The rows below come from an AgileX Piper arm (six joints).
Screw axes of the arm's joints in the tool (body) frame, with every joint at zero. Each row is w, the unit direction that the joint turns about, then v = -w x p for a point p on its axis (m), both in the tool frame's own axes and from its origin. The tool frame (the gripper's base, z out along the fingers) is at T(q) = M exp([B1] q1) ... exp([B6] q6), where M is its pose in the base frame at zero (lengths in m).
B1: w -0.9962 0 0.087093 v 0.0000 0.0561 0.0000
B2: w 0 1 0 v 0.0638 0.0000 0.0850
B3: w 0 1 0 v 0.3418 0.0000 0.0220
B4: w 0 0 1 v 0.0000 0.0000 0.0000
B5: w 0 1 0 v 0.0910 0.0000 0.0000
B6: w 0 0 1 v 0.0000 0.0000 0.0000
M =
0.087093 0 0.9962 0.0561
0 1 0 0.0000
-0.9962 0 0.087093 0.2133
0 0 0 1
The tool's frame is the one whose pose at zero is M.
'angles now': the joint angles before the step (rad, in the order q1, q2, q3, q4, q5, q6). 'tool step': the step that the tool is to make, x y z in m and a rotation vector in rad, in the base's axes. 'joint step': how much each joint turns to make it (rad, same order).
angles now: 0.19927 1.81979 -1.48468 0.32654 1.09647 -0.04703
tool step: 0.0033 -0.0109 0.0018 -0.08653 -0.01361 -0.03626
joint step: -0.00859 0.00014 -0.01544 -0.10446 0.00509 0.05723
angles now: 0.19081 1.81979 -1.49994 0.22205 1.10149 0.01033
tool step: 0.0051 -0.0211 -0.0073 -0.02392 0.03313 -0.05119
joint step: -0.05318 0.01735 0.00016 -0.02129 0.01815 0.00711
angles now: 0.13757 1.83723 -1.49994 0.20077 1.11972 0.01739
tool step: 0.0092 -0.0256 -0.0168 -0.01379 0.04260 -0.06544
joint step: -0.06724 0.04360 0.00010 -0.00981 -0.00005 0.00087
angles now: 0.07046 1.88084 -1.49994 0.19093 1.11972 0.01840
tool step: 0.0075 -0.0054 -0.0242 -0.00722 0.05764 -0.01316
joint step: -0.01436 0.06237 0.00010 -0.00335 -0.00441 -0.00093
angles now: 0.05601 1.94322 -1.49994 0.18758 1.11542 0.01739
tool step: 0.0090 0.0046 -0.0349 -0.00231 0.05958 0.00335
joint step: 0.01004 0.08872 0.00000 0.00380 -0.02964 0.00006
